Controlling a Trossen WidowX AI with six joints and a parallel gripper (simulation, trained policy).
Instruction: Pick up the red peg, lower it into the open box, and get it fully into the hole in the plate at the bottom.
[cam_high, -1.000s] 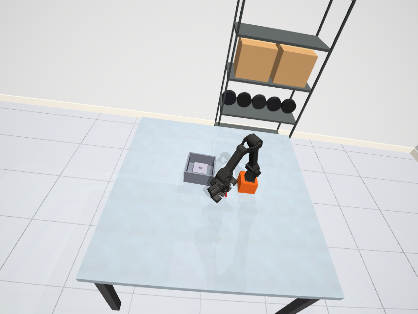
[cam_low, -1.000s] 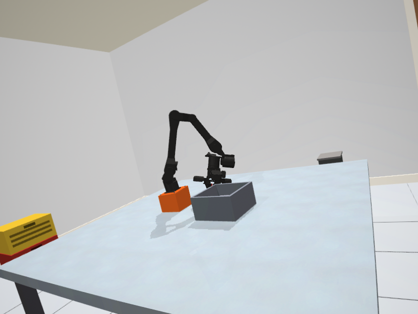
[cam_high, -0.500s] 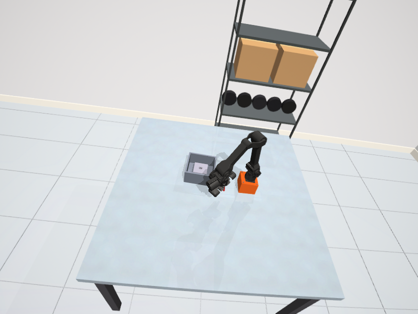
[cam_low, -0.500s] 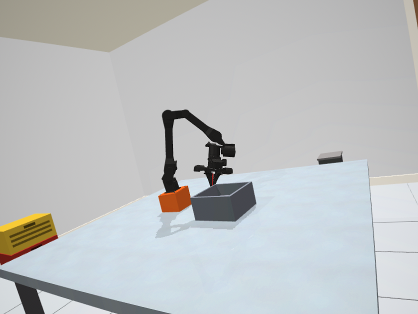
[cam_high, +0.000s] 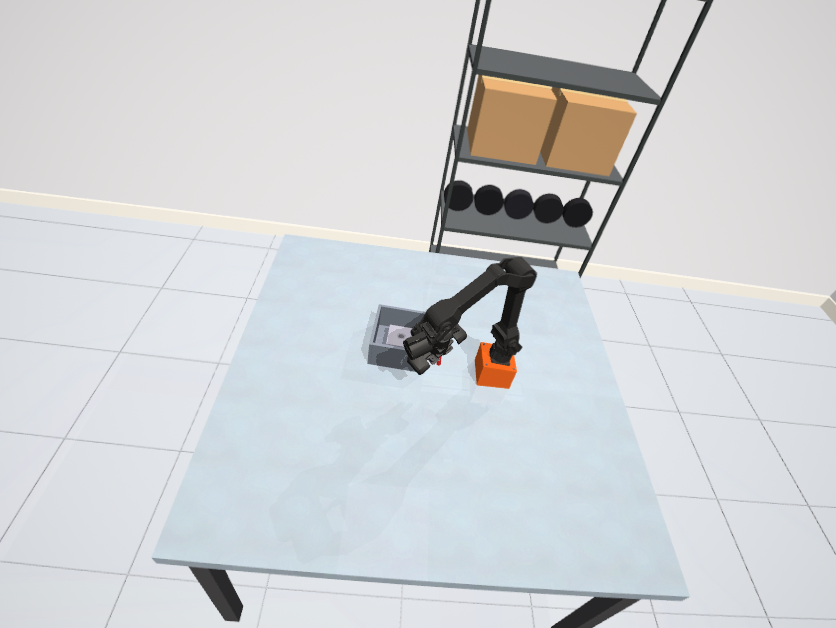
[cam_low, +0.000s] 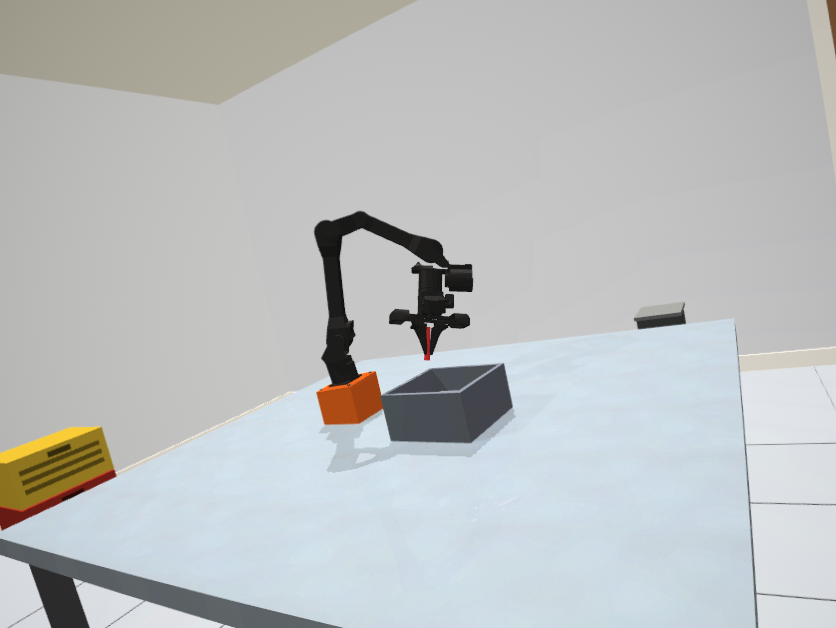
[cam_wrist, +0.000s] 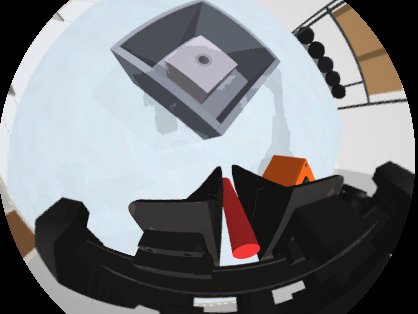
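My gripper tip is now 110 mm short of the light grey plate, 130 mm to the left of it and 80 mm above it. Also, from my gripper tip: red peg 10 mm behind, 20 mm to the left, 20 mm above; then grey box 110 mm ahead, 130 mm to the right, 100 mm below.
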